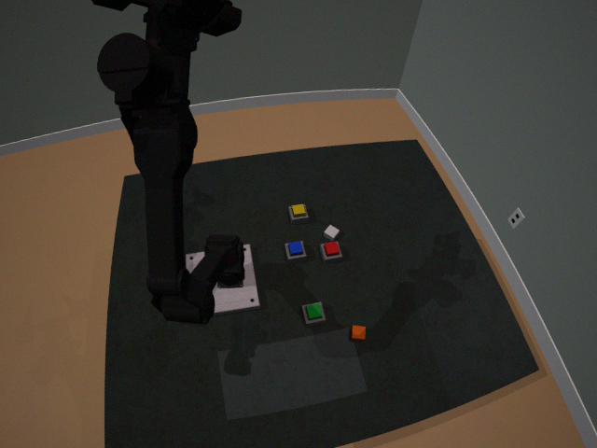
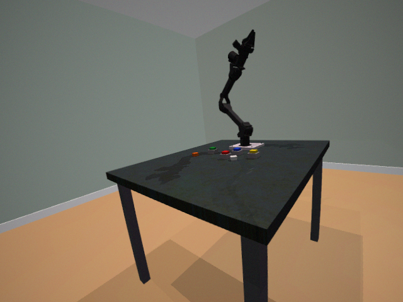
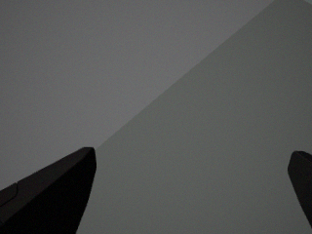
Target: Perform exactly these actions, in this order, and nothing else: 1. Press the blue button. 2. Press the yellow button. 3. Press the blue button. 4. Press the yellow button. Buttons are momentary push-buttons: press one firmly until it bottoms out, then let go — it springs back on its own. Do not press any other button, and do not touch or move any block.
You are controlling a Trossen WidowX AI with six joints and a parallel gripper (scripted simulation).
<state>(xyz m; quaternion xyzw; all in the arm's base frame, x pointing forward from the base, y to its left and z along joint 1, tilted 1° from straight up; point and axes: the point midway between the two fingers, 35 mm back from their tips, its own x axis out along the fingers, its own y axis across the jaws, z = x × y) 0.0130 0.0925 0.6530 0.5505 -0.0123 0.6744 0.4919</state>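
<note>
The blue button is 170 mm ahead of my gripper tip, 50 mm to the right of it and 670 mm below it. The rest, counted from my gripper tip: yellow button: 190 mm ahead, 70 mm to the left, 670 mm below; green button: 200 mm ahead, 230 mm to the right, 670 mm below; red button: 260 mm ahead, 60 mm to the right, 670 mm below.
</note>
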